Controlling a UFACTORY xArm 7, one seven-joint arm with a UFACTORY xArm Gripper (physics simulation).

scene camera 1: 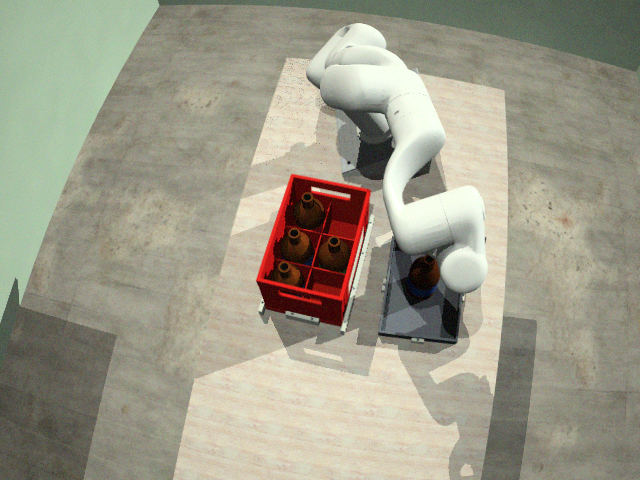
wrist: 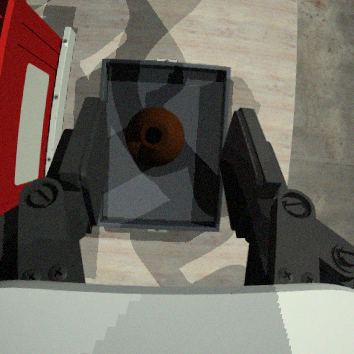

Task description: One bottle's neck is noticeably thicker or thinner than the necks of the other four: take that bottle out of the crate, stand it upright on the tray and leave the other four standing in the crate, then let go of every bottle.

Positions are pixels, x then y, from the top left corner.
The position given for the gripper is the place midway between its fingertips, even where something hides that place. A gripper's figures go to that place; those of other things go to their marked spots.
The gripper (wrist: 167,130) is 0.12 m from the lens. A brown bottle (wrist: 154,136): 0.28 m from the lens.
